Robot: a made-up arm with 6 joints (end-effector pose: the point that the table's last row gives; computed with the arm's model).
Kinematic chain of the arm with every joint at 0, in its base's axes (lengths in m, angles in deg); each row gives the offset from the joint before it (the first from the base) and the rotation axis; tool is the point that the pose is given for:
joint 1: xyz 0 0 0.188 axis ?
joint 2: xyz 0 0 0 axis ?
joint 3: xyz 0 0 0.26 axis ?
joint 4: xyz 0 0 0 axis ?
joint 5: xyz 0.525 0 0 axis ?
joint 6: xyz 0 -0.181 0 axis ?
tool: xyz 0 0 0
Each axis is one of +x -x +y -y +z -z.
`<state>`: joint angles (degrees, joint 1 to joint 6).
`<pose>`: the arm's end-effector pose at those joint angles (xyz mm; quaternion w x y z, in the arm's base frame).
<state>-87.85 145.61 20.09 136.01 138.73 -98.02</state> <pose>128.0 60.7 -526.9 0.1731 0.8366 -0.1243 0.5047</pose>
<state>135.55 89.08 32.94 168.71 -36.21 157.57</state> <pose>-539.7 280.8 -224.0 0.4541 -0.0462 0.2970 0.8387</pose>
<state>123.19 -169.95 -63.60 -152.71 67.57 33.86</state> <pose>-72.5 -183.1 459.1 0.0785 -0.6963 -0.6163 -0.3595</pose>
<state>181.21 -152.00 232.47 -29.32 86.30 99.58</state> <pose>-395.7 149.5 95.2 0.6864 0.4176 -0.2751 0.5279</pose>
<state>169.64 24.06 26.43 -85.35 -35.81 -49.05</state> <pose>-625.0 129.2 266.9 0.0796 0.2043 -0.8972 -0.3835</pose>
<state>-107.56 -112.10 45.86 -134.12 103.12 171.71</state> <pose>324.9 609.1 407.6 0.2573 -0.1743 -0.5141 -0.7994</pose>
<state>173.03 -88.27 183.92 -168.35 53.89 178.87</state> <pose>252.8 -209.5 -330.2 0.0004 0.9440 0.0365 -0.3279</pose>
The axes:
joint 1: +z
joint 2: +y
joint 3: -y
joint 4: -x
joint 5: -y
joint 6: -x

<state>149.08 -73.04 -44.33 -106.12 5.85 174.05</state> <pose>-279.2 108.6 363.5 0.3804 0.0195 -0.5578 0.7374</pose>
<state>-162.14 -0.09 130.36 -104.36 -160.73 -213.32</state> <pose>211.4 20.9 961.3 0.2074 -0.4941 0.6855 0.4928</pose>
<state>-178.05 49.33 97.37 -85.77 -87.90 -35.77</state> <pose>-682.5 -9.9 627.1 0.5334 0.4391 -0.4471 -0.5682</pose>
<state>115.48 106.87 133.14 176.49 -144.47 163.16</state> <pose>-470.5 567.5 354.9 0.0600 -0.8513 0.5049 -0.1295</pose>
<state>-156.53 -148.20 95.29 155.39 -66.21 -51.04</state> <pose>344.3 -29.9 -536.4 0.3536 0.2006 0.8591 -0.3110</pose>
